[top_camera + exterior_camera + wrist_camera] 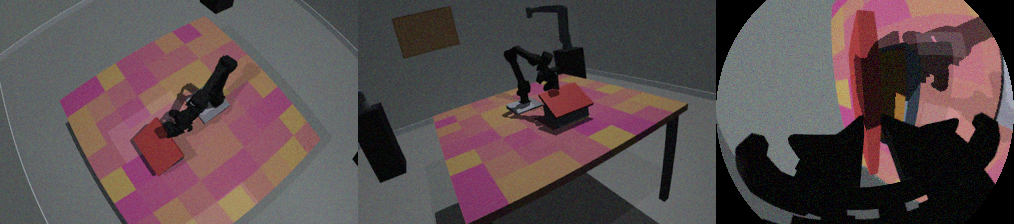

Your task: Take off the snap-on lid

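Right now my gripper tip is 7 cm short of the red lid and 4 cm above it. Round my gripper tip: dark blue storage box: 5 cm ahead, 11 cm below.
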